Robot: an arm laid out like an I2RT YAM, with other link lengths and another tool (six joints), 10 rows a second.
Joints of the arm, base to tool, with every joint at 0 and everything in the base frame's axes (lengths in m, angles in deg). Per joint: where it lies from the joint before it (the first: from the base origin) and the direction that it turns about. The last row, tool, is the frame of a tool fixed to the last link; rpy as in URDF.
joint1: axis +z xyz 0 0 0.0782
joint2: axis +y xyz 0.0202 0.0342 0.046
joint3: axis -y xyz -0.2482 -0.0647 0
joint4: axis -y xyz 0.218 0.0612 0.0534
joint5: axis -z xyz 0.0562 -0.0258 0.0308
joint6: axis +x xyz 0.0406 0 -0.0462
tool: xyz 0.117 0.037 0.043 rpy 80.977 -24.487 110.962
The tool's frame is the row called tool.
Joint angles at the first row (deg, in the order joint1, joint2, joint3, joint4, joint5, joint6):
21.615, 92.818, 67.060, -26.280, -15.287, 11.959
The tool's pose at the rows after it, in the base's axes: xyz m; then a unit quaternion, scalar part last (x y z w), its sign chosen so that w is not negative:
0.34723 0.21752 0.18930 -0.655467 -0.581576 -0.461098 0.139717
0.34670 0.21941 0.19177 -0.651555 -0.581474 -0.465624 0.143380
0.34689 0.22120 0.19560 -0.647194 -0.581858 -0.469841 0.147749
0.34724 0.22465 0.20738 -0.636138 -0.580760 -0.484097 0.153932
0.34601 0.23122 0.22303 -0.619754 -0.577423 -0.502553 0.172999
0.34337 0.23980 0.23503 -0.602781 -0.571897 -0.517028 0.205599
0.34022 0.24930 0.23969 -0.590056 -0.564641 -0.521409 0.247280
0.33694 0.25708 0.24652 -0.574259 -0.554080 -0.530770 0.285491
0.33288 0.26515 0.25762 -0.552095 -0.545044 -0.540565 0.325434
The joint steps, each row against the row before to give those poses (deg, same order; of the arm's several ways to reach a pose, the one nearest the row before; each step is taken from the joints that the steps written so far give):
-0.002, 0.053, 0.088, 0.145, -0.650, 0.100
0.087, -0.155, -0.034, 0.419, -0.561, 0.082
-0.043, -0.014, 0.482, -0.034, -0.731, -0.091
-0.012, -0.567, 0.878, 0.338, -1.322, 0.125
-0.023, -0.463, 1.228, 0.496, -2.954, 0.538
-0.062, 0.261, 0.994, 0.859, -4.354, 0.964
0.006, 1.242, 0.747, 0.817, -4.950, 1.279
-0.004, 0.670, -0.075, 2.206, -4.747, 1.831
0.042, 0.669, 0.513, 2.129, -5.177, 1.758

